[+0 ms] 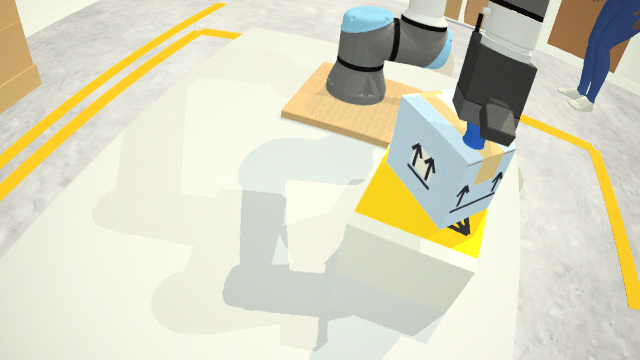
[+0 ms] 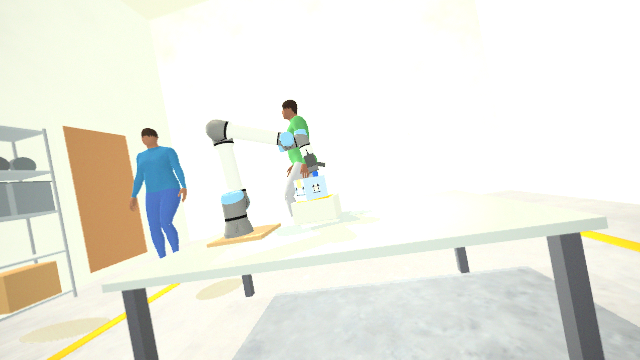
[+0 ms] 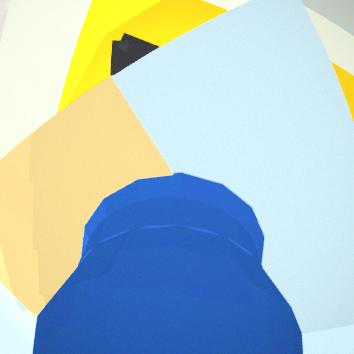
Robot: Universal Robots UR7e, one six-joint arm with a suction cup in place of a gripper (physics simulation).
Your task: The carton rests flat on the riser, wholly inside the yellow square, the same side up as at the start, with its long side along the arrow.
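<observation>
The light blue carton (image 1: 425, 165) (image 2: 320, 189) (image 3: 240, 125) stands upright on the white riser (image 1: 400, 265) (image 2: 317, 211), tape side up, its printed arrows pointing up. It is turned askew to the yellow square (image 1: 385, 200) (image 3: 82, 72). The black arrow (image 1: 466, 227) (image 3: 130, 55) on the square is partly covered by the carton, its head showing past the near corner. I cannot tell whether the carton's far right side stays inside the square. My blue suction cup (image 1: 474, 137) (image 2: 315, 174) (image 3: 175, 215) is pressed on the carton's top, near the taped end, with no gap visible.
The arm's base stands on a wooden board (image 1: 310, 107) (image 2: 265, 233) beside the riser, on the white table (image 1: 150, 280) (image 2: 425, 235). A person in green (image 2: 298, 127) and a person in blue (image 2: 160, 170) stand beyond the table. A shelf unit (image 2: 52, 190) stands at the left.
</observation>
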